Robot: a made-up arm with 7 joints. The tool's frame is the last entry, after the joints. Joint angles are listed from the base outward.
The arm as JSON. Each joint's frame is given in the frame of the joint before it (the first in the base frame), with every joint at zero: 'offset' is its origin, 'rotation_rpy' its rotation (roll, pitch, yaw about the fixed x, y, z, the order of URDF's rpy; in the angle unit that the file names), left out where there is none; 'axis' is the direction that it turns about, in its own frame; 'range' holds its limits. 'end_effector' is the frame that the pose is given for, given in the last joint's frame.
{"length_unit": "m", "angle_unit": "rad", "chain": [
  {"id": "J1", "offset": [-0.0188, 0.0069, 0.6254], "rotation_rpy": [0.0, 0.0, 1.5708], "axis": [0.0, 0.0, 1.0], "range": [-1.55, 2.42]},
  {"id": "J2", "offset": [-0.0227, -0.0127, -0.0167], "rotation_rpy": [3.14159, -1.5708, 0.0], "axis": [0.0, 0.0, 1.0], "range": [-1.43, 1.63]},
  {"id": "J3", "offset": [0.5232, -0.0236, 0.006], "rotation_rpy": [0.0, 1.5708, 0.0], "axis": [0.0, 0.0, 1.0], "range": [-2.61, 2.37]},
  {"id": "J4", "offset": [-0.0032, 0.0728, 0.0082], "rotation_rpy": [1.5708, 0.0, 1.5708], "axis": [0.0, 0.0, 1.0], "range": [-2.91, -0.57]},
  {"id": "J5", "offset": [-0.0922, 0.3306, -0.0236], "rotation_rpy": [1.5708, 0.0, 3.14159], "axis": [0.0, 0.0, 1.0], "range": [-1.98, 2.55]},
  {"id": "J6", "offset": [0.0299, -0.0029, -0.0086], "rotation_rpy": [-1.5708, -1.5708, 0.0], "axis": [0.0, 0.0, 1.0], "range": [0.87, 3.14]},
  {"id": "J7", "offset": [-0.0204, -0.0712, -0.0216], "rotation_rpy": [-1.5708, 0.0, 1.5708], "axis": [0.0, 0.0, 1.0], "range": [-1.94, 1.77]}
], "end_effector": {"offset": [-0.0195, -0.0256, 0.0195], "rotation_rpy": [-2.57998, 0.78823, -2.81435]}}
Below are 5 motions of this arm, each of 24 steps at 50 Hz.
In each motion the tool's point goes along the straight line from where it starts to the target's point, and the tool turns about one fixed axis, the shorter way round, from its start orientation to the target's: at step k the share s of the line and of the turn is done. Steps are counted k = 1, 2, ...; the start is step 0. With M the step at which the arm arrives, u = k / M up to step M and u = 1 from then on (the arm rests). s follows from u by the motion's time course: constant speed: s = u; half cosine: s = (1 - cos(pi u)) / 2; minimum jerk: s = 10 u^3 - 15 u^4 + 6 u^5.
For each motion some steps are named. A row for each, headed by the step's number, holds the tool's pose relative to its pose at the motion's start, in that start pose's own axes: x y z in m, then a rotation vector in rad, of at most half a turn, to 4 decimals.
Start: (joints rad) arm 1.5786 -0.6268 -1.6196 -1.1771 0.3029 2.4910 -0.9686
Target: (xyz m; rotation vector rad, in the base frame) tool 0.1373 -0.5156 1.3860 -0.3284 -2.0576 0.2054
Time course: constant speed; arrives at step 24
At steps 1, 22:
1: 0.0090 0.0054 0.0038 -0.0227 0.0137 0.0253
22: 0.1986 0.1178 0.0847 -0.4991 0.3012 0.5576

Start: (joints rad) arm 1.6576 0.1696 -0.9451 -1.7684 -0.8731 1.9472 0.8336
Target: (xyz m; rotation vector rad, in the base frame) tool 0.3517 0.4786 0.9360 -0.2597 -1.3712 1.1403
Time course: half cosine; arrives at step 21
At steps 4, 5, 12, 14, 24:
4: -0.0121 0.0093 -0.0044 0.0243 -0.0032 0.0434
5: -0.0186 0.0143 -0.0068 0.0374 -0.0049 0.0667
12: -0.0853 0.0654 -0.0312 0.1713 -0.0226 0.3053
14: -0.1047 0.0802 -0.0383 0.2102 -0.0278 0.3746
24: -0.1396 0.1070 -0.0510 0.2803 -0.0370 0.4995

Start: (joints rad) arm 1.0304 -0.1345 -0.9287 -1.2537 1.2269 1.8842 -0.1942
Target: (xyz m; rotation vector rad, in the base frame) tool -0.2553 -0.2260 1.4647 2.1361 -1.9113 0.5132
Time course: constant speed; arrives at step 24
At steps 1, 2, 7, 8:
1: -0.0040 0.0210 0.0173 0.0323 0.0001 0.0156
2: -0.0079 0.0421 0.0347 0.0646 0.0001 0.0312
7: -0.0277 0.1473 0.1214 0.2259 0.0004 0.1091
8: -0.0317 0.1683 0.1387 0.2582 0.0004 0.1247

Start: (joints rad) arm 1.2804 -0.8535 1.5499 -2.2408 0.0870 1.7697 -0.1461
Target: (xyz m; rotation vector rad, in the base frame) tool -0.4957 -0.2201 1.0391 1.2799 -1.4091 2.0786
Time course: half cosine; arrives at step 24
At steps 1, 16, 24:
1: 0.0002 0.0000 0.0011 -0.0027 -0.0030 -0.0006
16: 0.0279 -0.0053 0.1866 -0.4691 -0.5327 -0.1035
24: 0.0372 -0.0070 0.2488 -0.6254 -0.7103 -0.1380

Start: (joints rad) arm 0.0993 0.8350 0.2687 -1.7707 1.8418 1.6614 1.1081
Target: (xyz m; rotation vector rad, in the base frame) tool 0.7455 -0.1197 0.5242 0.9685 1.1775 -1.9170
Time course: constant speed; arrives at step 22
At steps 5, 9, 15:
5: 0.0507 0.0521 0.0429 0.0380 0.1165 0.0193
9: 0.0913 0.0938 0.0771 0.0683 0.2098 0.0348
15: 0.1522 0.1564 0.1286 0.1139 0.3496 0.0580

